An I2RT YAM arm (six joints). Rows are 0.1 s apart.
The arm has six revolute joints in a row. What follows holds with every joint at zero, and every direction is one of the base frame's. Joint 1 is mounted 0.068 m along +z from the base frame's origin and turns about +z. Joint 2 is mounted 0.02 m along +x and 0.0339 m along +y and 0.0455 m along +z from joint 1 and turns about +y. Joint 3 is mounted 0.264 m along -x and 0.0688 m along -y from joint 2 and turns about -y. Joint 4 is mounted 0.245 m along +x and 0.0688 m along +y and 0.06 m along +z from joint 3 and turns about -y. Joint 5 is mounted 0.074 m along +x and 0.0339 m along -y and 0.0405 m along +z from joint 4 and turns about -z. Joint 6 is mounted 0.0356 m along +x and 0.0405 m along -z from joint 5 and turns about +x. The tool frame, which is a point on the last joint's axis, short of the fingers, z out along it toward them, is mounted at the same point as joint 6; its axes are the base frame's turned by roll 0, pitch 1.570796 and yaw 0 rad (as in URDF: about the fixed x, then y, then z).
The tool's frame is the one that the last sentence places.
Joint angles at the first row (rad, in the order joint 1, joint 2, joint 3, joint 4, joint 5, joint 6):
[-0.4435 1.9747 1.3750 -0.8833 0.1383 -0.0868]
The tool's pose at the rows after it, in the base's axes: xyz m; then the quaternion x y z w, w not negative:
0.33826 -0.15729 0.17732 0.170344 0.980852 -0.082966 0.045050
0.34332 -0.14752 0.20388 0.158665 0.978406 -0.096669 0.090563
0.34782 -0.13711 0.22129 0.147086 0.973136 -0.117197 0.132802
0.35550 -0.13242 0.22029 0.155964 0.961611 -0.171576 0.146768
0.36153 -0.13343 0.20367 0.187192 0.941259 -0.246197 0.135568
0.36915 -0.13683 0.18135 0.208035 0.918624 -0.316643 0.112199
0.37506 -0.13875 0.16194 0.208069 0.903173 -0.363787 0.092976
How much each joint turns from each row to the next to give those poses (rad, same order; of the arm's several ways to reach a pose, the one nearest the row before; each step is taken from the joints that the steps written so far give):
[0.0214 -0.0256 0.0397 -0.0237 0.0000 -0.0004]
[0.0301 -0.0583 0.0214 0.0138 0.0076 0.0004]
[0.0328 -0.0454 -0.0004 0.0454 0.0263 0.0004]
[0.0290 0.0057 -0.0069 0.0595 0.1130 0.0256]
[0.0172 0.0408 -0.0214 0.0583 0.1693 0.0572]
[0.0103 0.0706 -0.0011 0.0374 0.1614 0.0431]
[0.0072 0.0603 0.0000 0.0336 0.1060 0.0057]

